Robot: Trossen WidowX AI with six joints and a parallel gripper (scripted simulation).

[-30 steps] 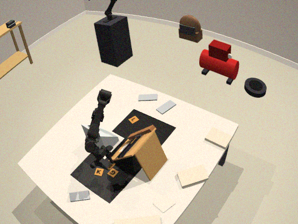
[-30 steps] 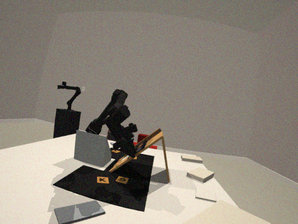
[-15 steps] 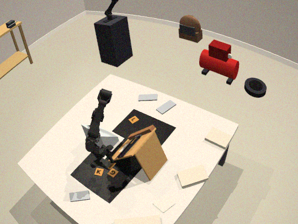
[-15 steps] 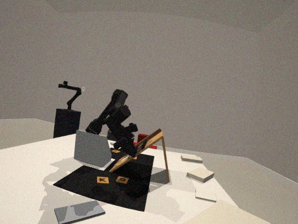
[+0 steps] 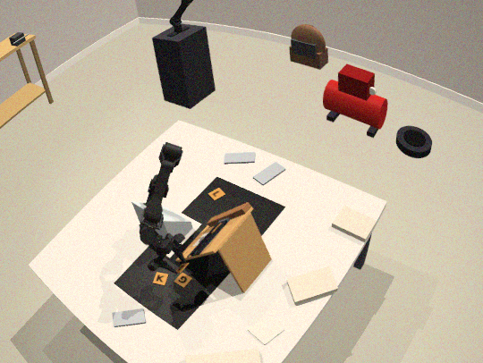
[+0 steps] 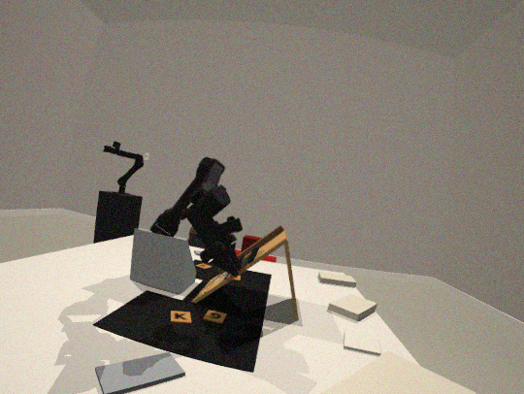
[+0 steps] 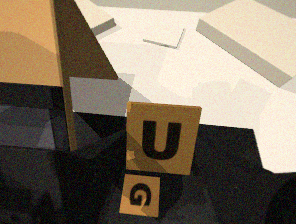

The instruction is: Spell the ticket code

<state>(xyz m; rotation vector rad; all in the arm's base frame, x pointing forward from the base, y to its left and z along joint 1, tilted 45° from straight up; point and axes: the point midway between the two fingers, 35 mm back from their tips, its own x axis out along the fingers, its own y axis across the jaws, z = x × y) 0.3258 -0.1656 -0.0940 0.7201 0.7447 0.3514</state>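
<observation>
The 7 tile is 24 cm to the left of my gripper tip and 1 cm behind it. The rest, counted from my gripper tip: k tile: 15 cm below, 13 cm behind, 4 cm to the right; u tile: right at my gripper tip; g tile: 15 cm below, 5 cm behind, 2 cm to the left.
</observation>
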